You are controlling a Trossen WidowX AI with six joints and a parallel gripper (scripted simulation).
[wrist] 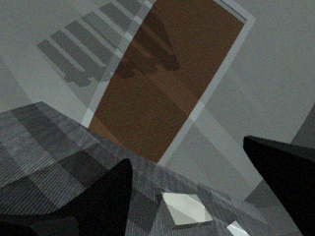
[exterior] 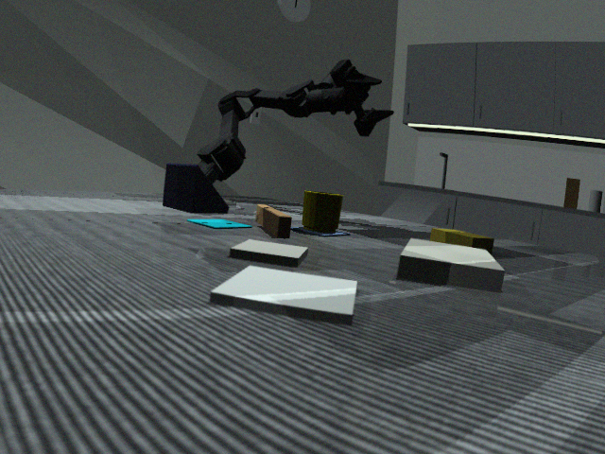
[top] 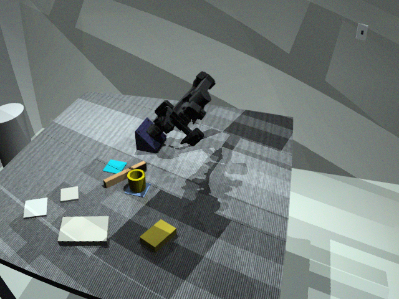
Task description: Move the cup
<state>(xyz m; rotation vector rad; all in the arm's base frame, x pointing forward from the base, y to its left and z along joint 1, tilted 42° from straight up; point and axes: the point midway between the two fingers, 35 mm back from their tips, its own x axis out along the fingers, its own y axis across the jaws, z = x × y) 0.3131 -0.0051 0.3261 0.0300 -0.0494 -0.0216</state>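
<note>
My gripper tip is now 260 mm above the yellow cup, 160 mm to the left of it and 30 mm past it. From my gripper tip the other things lie so: yellow block: 280 mm below, 200 mm ahead, 10 mm to the left; then light blue pad: 300 mm below, 160 mm to the right, 20 mm behind; then wooden bar: 290 mm below, 240 mm to the right, 70 mm behind.
</note>
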